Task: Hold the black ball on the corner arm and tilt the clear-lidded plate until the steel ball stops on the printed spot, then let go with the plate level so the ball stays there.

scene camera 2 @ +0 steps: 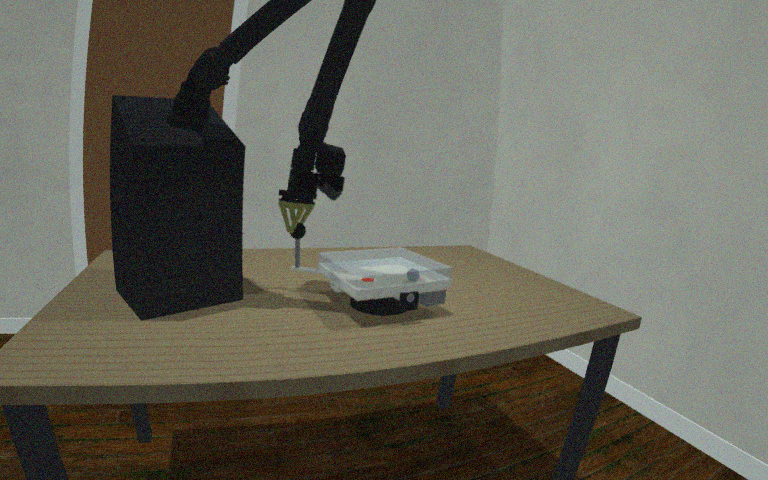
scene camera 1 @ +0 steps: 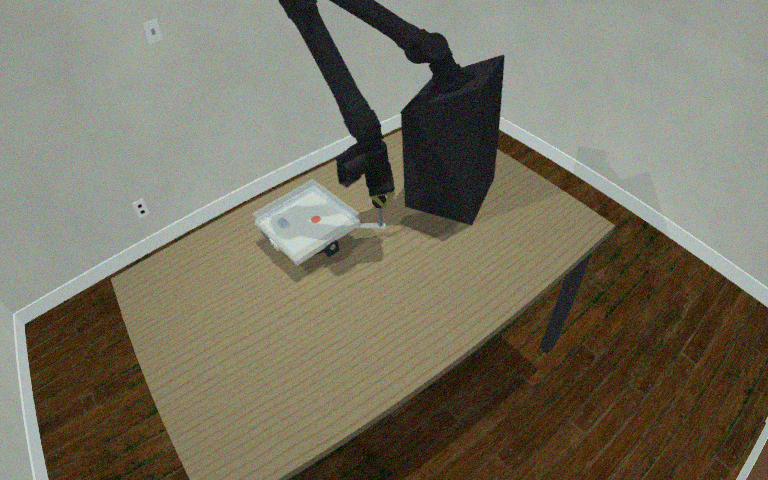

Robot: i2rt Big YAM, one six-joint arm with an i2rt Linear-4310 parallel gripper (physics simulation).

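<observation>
The clear-lidded white plate (scene camera 1: 297,249) (scene camera 2: 373,292) stands above the table on a dark base (scene camera 2: 376,306). The plate looks slightly tilted in scene camera 1. The grey steel ball (scene camera 1: 282,223) (scene camera 2: 412,275) is inside under the lid, apart from the red printed spot (scene camera 1: 316,219) (scene camera 2: 367,279), on its left in scene camera 1 and on its right in scene camera 2. My gripper (scene camera 1: 380,203) (scene camera 2: 295,229) points down and is shut on the black ball (scene camera 2: 298,230), which tops a thin grey post on the corner arm (scene camera 1: 370,225) (scene camera 2: 305,269). The fingers partly hide the black ball in scene camera 1.
A tall black pedestal (scene camera 1: 447,152) (scene camera 2: 178,226) carries my arm and stands on the wooden table (scene camera 1: 317,339) (scene camera 2: 198,356), beside the corner arm. A small dark bracket (scene camera 1: 331,247) (scene camera 2: 408,298) sits under the plate's edge. The walls are behind the table.
</observation>
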